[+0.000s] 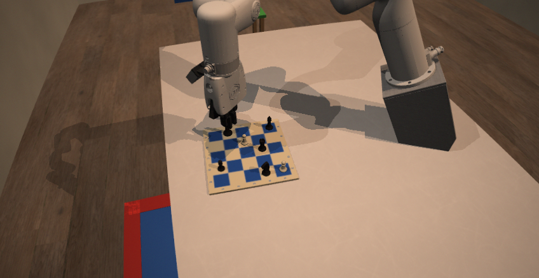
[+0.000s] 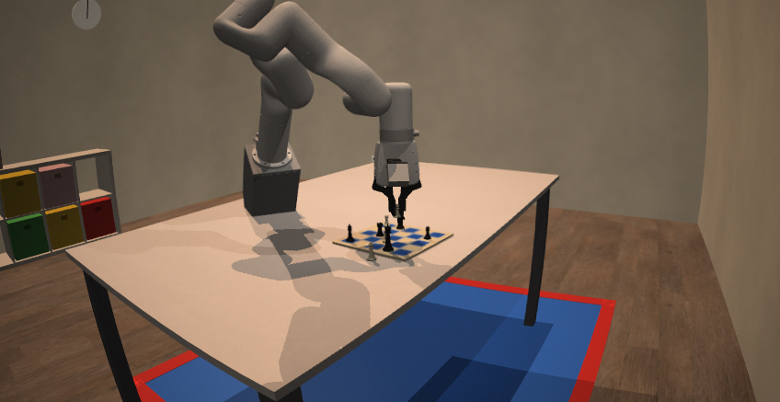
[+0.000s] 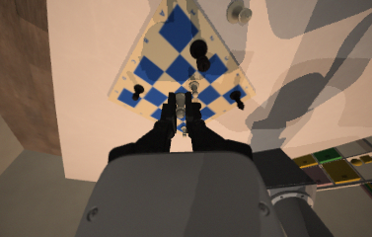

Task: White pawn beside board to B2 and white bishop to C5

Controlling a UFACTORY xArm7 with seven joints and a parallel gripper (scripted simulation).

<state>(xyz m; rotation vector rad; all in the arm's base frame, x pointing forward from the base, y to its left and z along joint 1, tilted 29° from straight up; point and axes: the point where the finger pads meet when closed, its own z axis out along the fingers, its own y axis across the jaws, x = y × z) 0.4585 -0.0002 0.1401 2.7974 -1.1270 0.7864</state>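
My gripper is now 40 mm to the left of the tall black piece and 60 mm above it. Round my hand: white bishop 100 mm to the right, 80 mm below; then black pawn 40 mm ahead, 80 mm to the left, 80 mm below; then chessboard 40 mm behind, 40 mm to the left, 100 mm below.
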